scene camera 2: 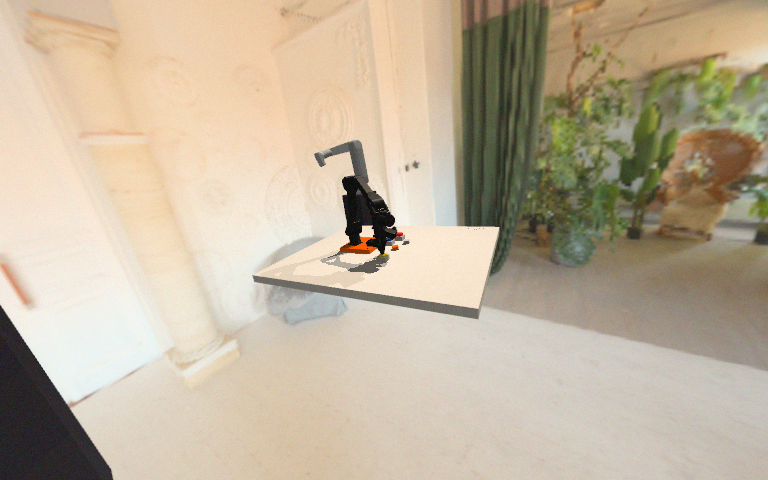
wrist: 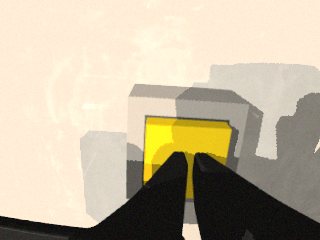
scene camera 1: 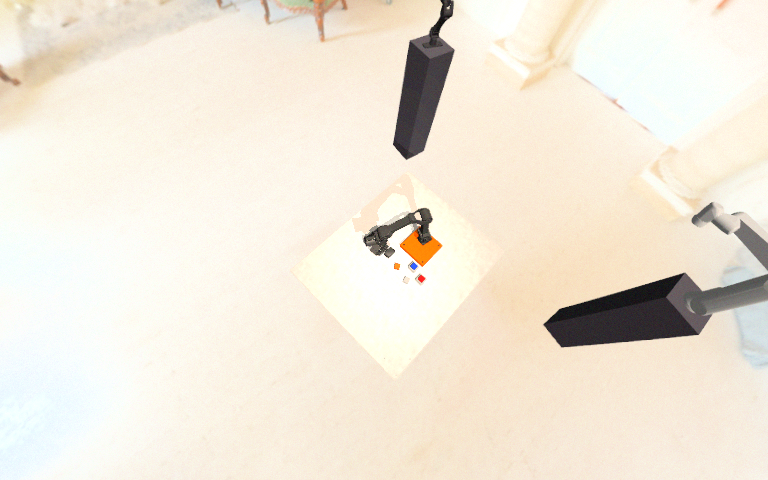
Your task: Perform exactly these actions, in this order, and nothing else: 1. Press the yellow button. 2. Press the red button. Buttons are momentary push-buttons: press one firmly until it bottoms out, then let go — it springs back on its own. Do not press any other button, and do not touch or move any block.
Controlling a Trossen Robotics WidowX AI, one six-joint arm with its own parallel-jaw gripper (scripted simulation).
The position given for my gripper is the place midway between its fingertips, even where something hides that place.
I see my gripper (wrist: 187, 163) and a yellow button (wrist: 164, 135).
